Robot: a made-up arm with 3 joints. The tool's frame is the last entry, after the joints.
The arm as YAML. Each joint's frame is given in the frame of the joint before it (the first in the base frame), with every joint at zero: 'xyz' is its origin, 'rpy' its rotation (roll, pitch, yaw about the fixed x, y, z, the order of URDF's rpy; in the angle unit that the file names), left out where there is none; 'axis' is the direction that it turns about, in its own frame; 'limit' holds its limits. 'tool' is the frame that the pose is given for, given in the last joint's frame.
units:
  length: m
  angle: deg
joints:
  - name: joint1
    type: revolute
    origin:
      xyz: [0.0, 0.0, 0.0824]
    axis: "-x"
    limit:
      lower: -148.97
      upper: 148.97
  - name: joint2
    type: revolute
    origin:
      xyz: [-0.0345, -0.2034, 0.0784]
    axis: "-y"
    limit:
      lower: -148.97
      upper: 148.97
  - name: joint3
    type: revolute
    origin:
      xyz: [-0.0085, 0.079, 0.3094]
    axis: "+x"
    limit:
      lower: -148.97
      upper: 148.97
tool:
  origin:
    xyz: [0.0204, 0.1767, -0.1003]
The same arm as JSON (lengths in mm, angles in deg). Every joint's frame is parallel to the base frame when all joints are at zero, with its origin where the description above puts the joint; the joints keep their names.
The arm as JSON. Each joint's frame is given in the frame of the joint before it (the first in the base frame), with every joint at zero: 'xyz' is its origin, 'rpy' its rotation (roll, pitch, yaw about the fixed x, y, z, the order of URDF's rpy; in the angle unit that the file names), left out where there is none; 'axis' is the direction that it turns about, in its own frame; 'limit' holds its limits. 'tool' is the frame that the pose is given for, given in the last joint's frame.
{
  "units": {
    "length": "mm",
    "angle": "deg"
  },
  "joints": [
    {
      "name": "joint1",
      "type": "revolute",
      "origin": {
        "xyz": [
          0.0,
          0.0,
          82.4
        ]
      },
      "axis": [
        -1.0,
        0.0,
        0.0
      ],
      "limit": {
        "lower": -148.97,
        "upper": 148.97
      }
    },
    {
      "name": "joint2",
      "type": "revolute",
      "origin": {
        "xyz": [
          -34.5,
          -203.4,
          78.4
        ]
      },
      "axis": [
        0.0,
        -1.0,
        0.0
      ],
      "limit": {
        "lower": -148.97,
        "upper": 148.97
      }
    },
    {
      "name": "joint3",
      "type": "revolute",
      "origin": {
        "xyz": [
          -8.5,
          79.0,
          309.4
        ]
      },
      "axis": [
        1.0,
        0.0,
        0.0
      ],
      "limit": {
        "lower": -148.97,
        "upper": 148.97
      }
    }
  ],
  "tool": {
    "origin": {
      "xyz": [
        20.4,
        176.7,
        -100.3
      ]
    }
  }
}

